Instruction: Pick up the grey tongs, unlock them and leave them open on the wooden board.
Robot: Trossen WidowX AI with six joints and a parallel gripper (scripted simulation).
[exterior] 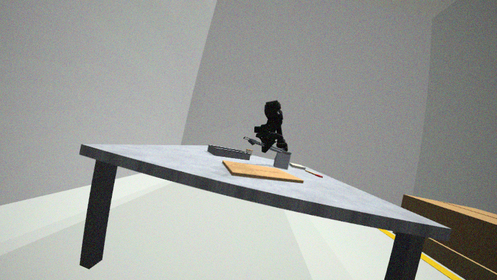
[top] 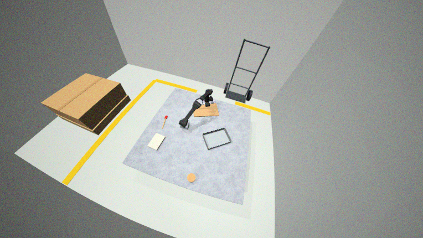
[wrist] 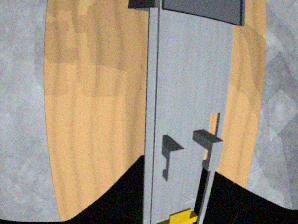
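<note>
Now: the wooden board 10 cm below my gripper tip. The rest, counted from my gripper tip: red-tipped match 50 cm behind, 30 cm to the right, 10 cm below; then yellow lock piece 4 cm above, 1 cm behind; then roasting tin 44 cm to the right, 19 cm ahead, 8 cm below.
</note>
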